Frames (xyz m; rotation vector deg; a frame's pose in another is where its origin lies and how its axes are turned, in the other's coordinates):
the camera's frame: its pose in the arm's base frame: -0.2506 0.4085 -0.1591 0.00 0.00 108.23
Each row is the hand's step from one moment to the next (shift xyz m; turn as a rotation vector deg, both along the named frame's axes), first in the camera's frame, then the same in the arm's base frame.
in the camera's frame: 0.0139 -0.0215 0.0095 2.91 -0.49 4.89
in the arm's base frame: 0.0161 0.0199 0.0095 -0.44 2.92 4.89
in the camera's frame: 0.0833 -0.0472 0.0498 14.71 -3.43 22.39
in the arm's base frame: 0.0188 0.0939 0.0498 -1.34 15.04 22.39
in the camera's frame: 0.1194 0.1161 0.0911 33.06 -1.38 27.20
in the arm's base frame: -0.1476 0.0771 0.0911 -9.03 31.83 27.20
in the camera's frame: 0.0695 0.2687 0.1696 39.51 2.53 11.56
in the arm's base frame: -0.2770 -0.0180 0.1696 -14.76 36.74 11.56
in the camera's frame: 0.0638 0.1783 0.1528 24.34 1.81 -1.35
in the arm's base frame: -0.1893 0.0048 0.1528 -9.33 22.55 -1.35
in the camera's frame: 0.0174 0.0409 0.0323 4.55 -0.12 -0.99
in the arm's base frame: -0.0443 0.0037 0.0323 -1.31 4.36 -0.99
